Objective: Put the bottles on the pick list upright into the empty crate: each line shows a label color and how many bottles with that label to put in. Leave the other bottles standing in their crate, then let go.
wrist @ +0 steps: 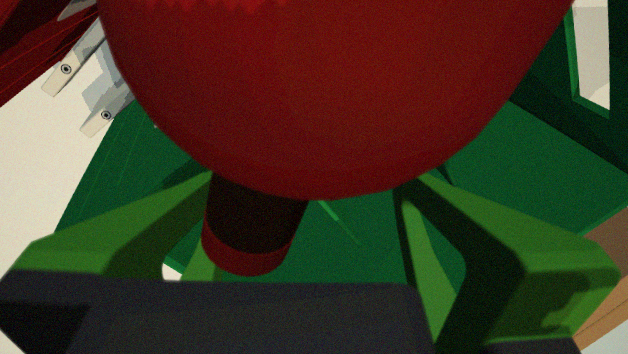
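Frame: origin at the arm's base, x ahead, y left, z up, level; millimetres.
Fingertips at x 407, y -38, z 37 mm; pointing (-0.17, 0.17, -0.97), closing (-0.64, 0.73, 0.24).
Observation:
Pixels of each thing's top centre, then the offset from my fingertips to it. "pt": a spot on its surface instead.
- bottle with a big rounded red body, surface spot: (pixel 320 100) pt 35 mm back, 54 mm right, 73 mm up
- green crate, surface spot: (pixel 555 150) pt 94 mm back, 172 mm left, 50 mm down
- red ribbed object, surface spot: (pixel 30 55) pt 35 mm ahead, 106 mm right, 44 mm down
A bottle with a big rounded red body (pixel 320 100) fills the upper middle of the wrist view. Its dark neck with a red band at the end points down the view, between the fingers. My gripper (pixel 314 175) is open, with its green fingers spread on both sides of the neck. The neck is nearer the left finger, with a gap to the right finger. A green crate (pixel 555 150) shows behind and below the bottle; the bottle hides much of it. The pick list does not show, and I cannot tell where the bottle's base rests.
A red ribbed object (pixel 30 55) is at the upper left. Beside it are two pale brackets (pixel 66 69) (pixel 105 115) with screws. The green crate's side wall with an opening rises at the upper right. A brown wooden-looking edge (pixel 607 300) shows at the lower right.

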